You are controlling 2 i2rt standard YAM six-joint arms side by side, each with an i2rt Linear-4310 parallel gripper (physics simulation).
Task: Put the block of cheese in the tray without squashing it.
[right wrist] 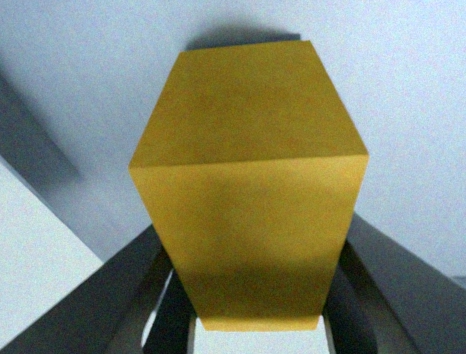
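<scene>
The block of cheese (250,210), a yellow block with straight edges, fills the middle of the right wrist view. My right gripper (252,186) is shut on it, with one dark finger against each side, and the faces that show look flat, without dents. Below the block is a smooth blue-grey surface, which looks like the inside of the tray (410,125). A dark shadow lies close along the block's far edge, so the block is very near this surface; whether it touches is hidden. My left gripper does not show.
A darker diagonal band (30,135), which looks like a tray side or its shadow, runs down the left. Beyond its straight edge, a white surface (35,260) fills the lower left. A small dark strip shows at the right edge, low down.
</scene>
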